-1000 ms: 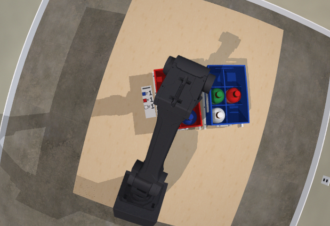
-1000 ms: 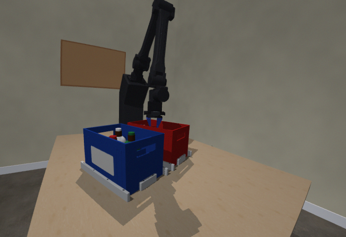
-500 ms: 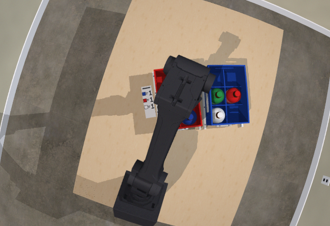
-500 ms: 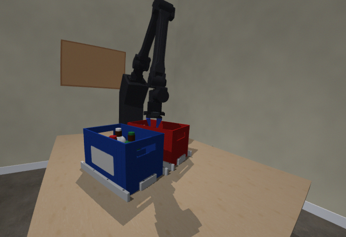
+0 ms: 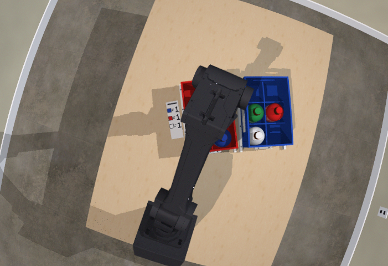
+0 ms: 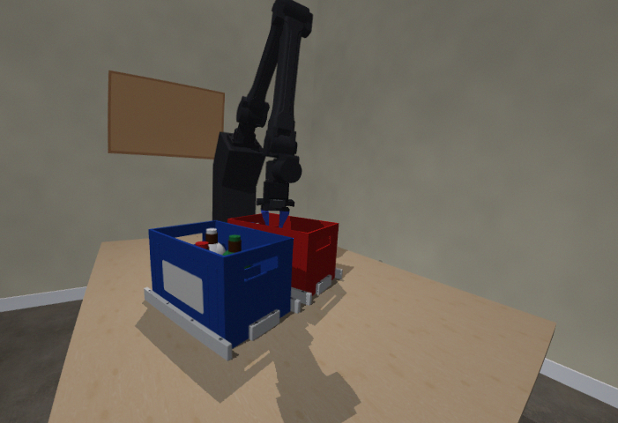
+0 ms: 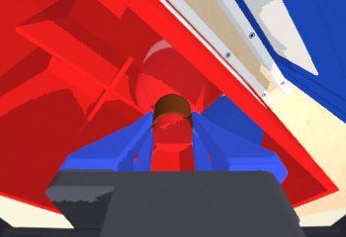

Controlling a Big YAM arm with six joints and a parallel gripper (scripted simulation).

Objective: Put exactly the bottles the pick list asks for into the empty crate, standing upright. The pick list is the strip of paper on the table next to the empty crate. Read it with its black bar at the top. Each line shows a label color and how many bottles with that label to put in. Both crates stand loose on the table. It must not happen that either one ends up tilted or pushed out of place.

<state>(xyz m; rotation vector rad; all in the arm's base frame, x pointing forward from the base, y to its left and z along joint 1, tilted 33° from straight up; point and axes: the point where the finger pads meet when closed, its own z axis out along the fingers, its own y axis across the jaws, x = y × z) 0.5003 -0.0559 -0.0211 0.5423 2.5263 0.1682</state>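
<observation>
Now: hand 2 cm past the white-label bottle, 17 cm to the left of it and 6 cm above it. The rest, counted from my hand: red crate 1 cm behind, 4 cm to the left, 6 cm below; then green-label bottle 6 cm ahead, 14 cm to the right, 6 cm below; then blue-label bottle 8 cm behind, 4 cm to the right, 6 cm below.
</observation>
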